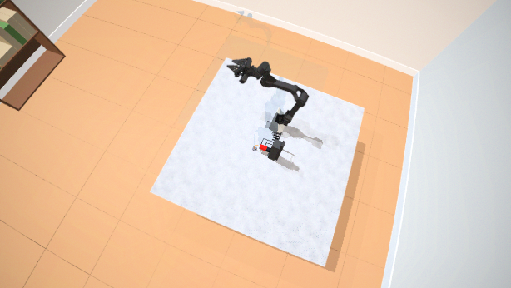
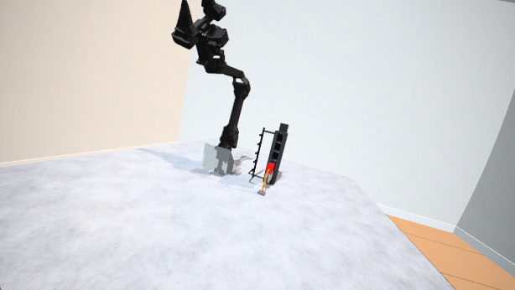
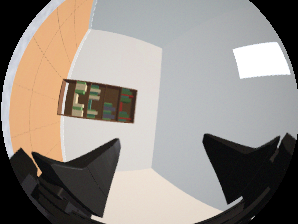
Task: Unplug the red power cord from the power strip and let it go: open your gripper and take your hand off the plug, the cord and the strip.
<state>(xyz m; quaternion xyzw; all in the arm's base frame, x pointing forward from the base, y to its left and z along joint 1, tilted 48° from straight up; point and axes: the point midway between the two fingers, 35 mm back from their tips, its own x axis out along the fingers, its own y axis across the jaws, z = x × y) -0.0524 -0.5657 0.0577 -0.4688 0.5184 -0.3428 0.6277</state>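
The red plug lies 46 cm below my gripper tip, 34 cm to the left of it and 25 cm ahead of it. The rest, counted from my gripper tip: grey piece: 56 cm below, 26 cm to the left, 24 cm ahead.
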